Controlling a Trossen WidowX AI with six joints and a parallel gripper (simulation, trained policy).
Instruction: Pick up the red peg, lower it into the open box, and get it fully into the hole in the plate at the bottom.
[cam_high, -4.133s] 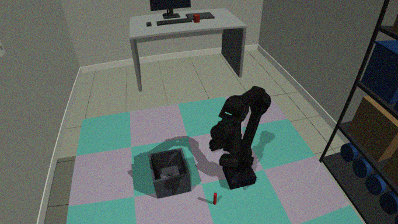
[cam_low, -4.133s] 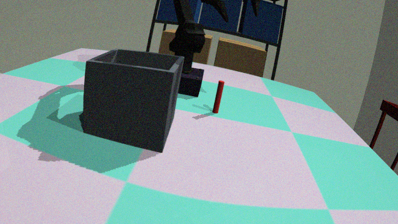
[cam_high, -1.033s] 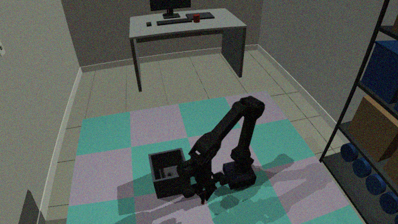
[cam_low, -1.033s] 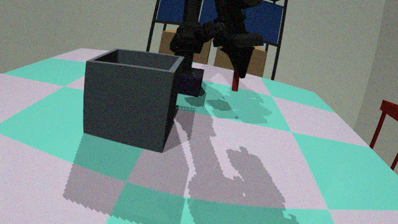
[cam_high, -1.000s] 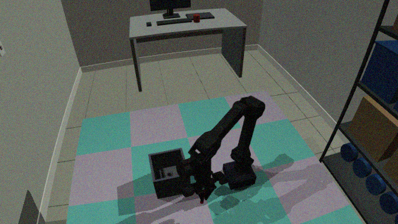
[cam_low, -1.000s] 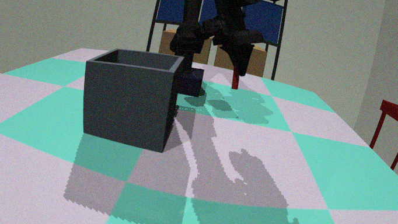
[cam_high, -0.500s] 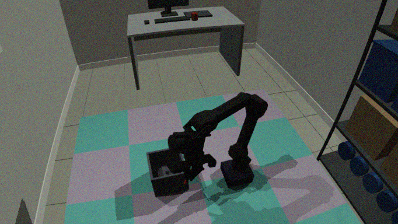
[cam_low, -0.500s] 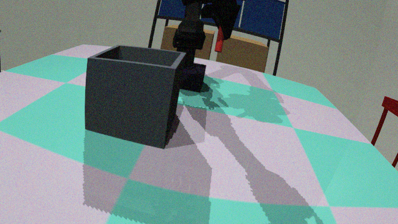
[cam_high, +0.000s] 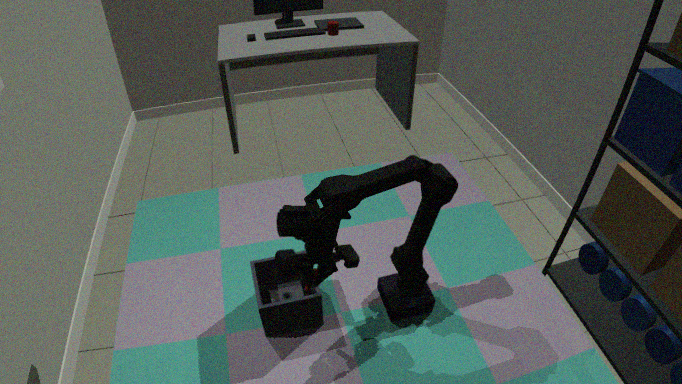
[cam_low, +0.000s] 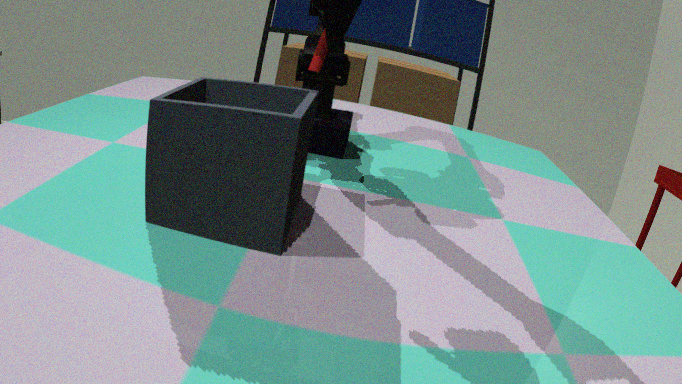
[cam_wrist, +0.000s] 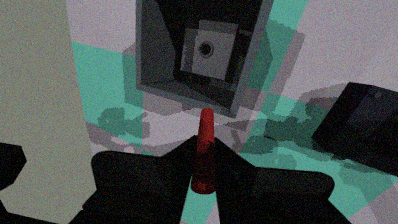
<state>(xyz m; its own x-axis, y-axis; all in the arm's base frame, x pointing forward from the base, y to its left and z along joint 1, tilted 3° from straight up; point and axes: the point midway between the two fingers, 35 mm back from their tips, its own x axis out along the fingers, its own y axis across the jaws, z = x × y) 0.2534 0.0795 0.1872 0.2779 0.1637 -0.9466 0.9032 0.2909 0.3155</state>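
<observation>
Now: the grey plate 70 mm ahead of my gripper tip, 70 mm to the right of it and 150 mm below it. Also, from my gripper tip: red peg (10 mm to the right, 10 mm above).
</observation>
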